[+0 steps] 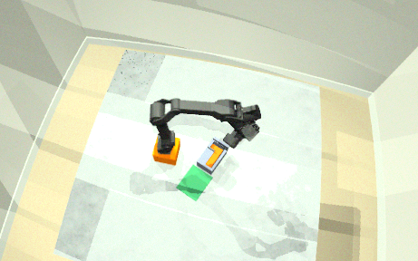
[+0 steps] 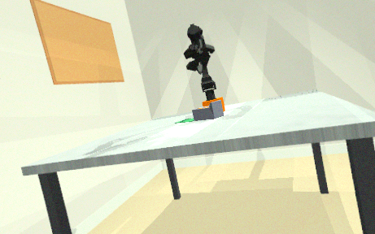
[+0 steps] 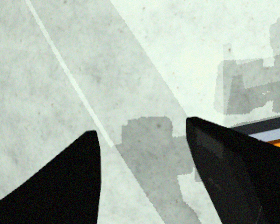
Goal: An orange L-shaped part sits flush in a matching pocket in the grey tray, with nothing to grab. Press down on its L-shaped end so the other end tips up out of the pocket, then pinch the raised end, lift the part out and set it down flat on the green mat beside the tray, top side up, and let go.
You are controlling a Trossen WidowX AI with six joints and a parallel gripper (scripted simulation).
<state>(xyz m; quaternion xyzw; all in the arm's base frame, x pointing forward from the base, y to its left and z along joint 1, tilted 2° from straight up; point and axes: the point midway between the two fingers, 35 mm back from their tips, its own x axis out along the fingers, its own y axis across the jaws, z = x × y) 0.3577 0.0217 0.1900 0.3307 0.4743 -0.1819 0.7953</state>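
The orange L-shaped part is 200 mm below my gripper tip, 130 mm behind it and 20 mm to the right of it. Also, from my gripper tip: green mat 270 mm below, 220 mm behind, 160 mm to the right.
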